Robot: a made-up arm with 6 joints.
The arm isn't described. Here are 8 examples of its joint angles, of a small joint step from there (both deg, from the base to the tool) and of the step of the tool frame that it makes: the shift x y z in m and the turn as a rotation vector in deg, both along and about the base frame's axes.
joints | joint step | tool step
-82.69 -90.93 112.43 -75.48 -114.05 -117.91 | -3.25 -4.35 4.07 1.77 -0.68 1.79 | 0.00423 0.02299 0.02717 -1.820 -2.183 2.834
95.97 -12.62 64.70 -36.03 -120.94 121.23 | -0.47 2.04 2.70 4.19 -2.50 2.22 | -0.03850 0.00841 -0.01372 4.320 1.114 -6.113
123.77 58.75 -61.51 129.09 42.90 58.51 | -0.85 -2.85 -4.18 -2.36 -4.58 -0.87 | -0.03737 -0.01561 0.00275 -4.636 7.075 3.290
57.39 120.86 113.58 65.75 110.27 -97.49 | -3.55 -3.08 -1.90 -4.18 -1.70 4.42 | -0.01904 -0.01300 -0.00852 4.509 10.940 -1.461
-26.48 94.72 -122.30 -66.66 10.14 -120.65 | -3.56 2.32 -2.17 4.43 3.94 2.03 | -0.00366 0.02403 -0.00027 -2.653 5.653 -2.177
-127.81 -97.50 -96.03 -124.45 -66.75 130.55 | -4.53 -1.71 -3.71 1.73 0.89 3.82 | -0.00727 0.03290 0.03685 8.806 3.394 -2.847
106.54 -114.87 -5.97 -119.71 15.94 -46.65 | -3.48 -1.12 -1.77 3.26 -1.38 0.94 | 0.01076 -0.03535 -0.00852 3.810 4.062 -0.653
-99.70 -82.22 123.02 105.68 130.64 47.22 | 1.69 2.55 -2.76 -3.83 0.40 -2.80 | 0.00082 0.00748 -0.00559 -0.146 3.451 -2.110
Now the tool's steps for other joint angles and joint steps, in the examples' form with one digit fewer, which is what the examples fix.
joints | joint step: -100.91 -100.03 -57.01 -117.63 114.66 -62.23 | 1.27 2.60 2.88 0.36 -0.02 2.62
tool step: 0.0014 -0.0100 -0.0387 -3.97 2.56 2.33
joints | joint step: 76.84 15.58 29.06 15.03 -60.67 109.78 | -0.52 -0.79 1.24 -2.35 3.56 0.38
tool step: 0.0209 -0.0022 0.0214 2.99 -2.33 -1.89
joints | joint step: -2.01 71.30 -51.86 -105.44 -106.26 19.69 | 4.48 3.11 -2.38 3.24 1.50 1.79
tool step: -0.0018 0.0195 0.0632 -9.40 2.57 -0.05
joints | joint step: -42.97 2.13 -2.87 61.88 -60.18 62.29 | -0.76 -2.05 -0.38 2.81 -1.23 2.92
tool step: -0.0282 -0.0027 -0.0162 1.15 -6.65 3.95
